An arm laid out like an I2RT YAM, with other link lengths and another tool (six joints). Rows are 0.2 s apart.
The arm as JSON. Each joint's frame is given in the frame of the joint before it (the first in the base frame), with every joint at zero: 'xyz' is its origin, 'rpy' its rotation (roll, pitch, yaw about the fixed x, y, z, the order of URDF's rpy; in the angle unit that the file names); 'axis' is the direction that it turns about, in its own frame. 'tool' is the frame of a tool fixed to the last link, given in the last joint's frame.
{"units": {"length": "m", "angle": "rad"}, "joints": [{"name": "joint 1", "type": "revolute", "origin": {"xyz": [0.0, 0.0, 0.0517], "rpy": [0.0, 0.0, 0.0]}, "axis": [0.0, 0.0, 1.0]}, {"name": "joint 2", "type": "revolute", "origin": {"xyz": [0.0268, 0.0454, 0.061], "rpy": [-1.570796, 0.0, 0.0]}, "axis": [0.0, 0.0, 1.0]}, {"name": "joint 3", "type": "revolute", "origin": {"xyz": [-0.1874, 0.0, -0.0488], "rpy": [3.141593, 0.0, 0.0]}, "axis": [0.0, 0.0, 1.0]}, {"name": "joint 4", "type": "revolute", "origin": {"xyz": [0.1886, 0.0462, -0.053], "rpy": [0.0, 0.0, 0.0]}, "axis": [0.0, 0.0, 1.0]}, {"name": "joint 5", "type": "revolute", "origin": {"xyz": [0.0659, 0.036, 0.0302], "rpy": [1.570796, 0.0, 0.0]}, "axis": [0.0, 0.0, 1.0]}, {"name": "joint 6", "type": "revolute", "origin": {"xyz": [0.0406, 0.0, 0.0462], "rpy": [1.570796, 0.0, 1.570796]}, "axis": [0.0, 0.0, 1.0]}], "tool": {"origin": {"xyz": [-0.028, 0.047, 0.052], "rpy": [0.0, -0.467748, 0.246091]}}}
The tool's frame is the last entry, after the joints.
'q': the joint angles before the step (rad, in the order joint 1, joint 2, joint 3, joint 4, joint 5, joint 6). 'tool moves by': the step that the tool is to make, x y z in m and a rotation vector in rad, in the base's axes. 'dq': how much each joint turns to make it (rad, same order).
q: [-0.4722 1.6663 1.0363 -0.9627 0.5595 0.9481]
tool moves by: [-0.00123 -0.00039 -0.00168 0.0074 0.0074 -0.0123]
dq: [-0.0063 0.0090 -0.0007 -0.0039 -0.0034 0.0069]
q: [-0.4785 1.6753 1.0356 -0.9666 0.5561 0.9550]
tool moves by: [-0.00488 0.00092 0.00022 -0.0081 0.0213 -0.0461]
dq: [-0.0001 0.0010 -0.0022 -0.0416 0.0143 0.0555]
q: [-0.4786 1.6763 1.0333 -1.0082 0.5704 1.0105]
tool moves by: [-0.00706 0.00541 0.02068 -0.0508 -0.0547 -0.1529]
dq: [0.0140 -0.1081 -0.0017 -0.1430 0.0039 0.2000]
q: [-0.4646 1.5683 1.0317 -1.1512 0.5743 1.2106]
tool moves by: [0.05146 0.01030 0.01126 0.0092 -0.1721 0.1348]
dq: [0.1013 0.0716 0.1413 0.1056 -0.0765 -0.0419]
